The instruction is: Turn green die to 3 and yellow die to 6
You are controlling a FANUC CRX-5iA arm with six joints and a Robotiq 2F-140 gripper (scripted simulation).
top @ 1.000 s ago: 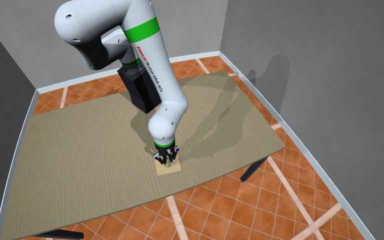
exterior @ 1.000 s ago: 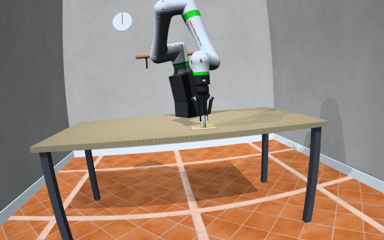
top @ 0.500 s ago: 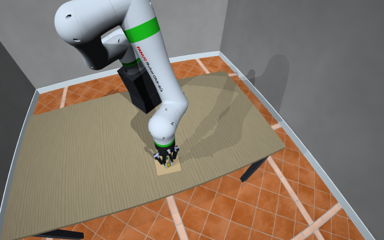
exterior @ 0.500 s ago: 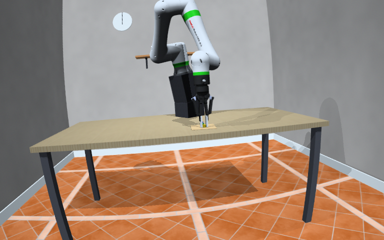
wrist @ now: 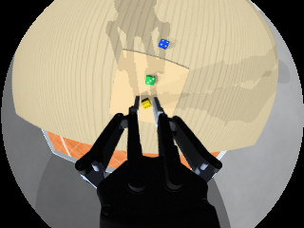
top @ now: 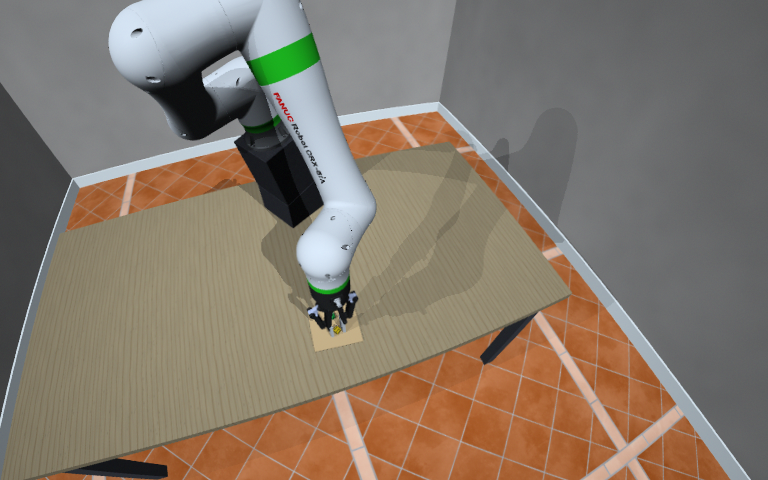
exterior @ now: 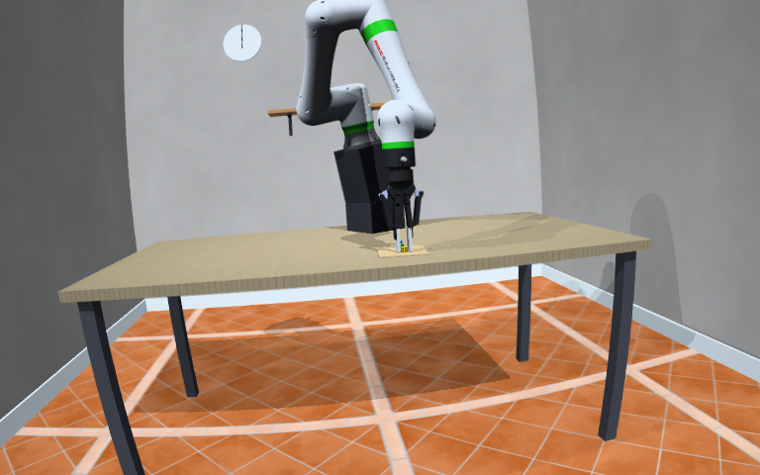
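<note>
My gripper is now 3 cm above the yellow die. Also, from my hand: tan mat: 4 cm below, 2 cm behind; blue die: 12 cm behind, 3 cm below; green die: 5 cm behind, 3 cm below.
</note>
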